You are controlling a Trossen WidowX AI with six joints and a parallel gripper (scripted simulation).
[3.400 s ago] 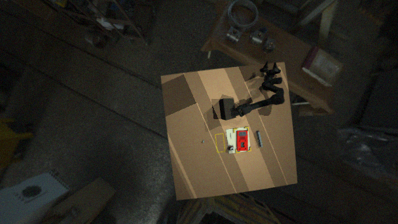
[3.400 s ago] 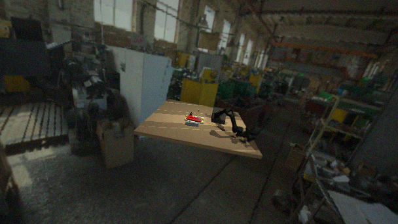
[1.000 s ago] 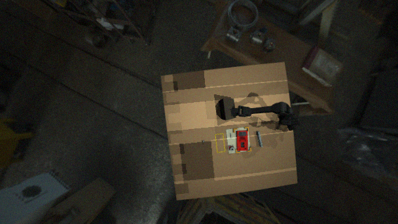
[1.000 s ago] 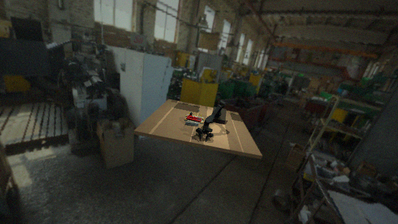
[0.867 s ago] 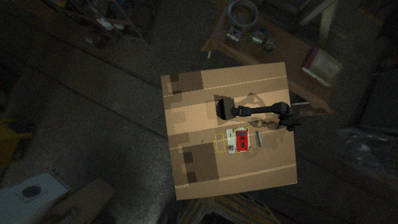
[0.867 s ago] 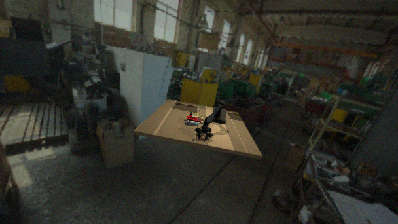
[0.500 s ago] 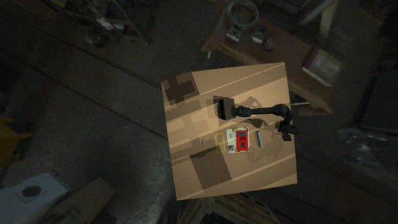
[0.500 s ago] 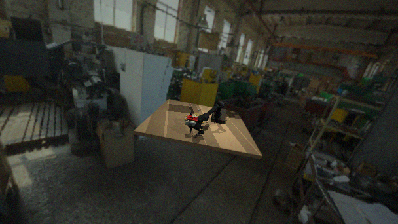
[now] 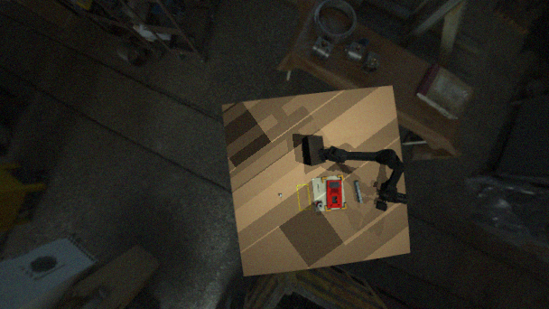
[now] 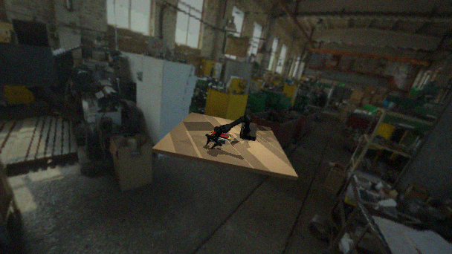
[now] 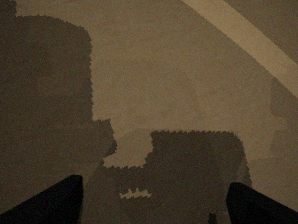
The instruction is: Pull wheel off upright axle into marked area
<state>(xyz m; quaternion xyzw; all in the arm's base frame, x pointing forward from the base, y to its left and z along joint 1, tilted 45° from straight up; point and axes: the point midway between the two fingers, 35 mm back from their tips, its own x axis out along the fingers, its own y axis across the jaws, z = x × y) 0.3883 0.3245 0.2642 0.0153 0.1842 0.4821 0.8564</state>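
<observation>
Right now my gripper tip is 8 cm past the grey bar, 18 cm to the left of it and 1 cm below it. Round my gripper tip: tiny light object: 16 cm behind, 74 cm to the right.
</observation>
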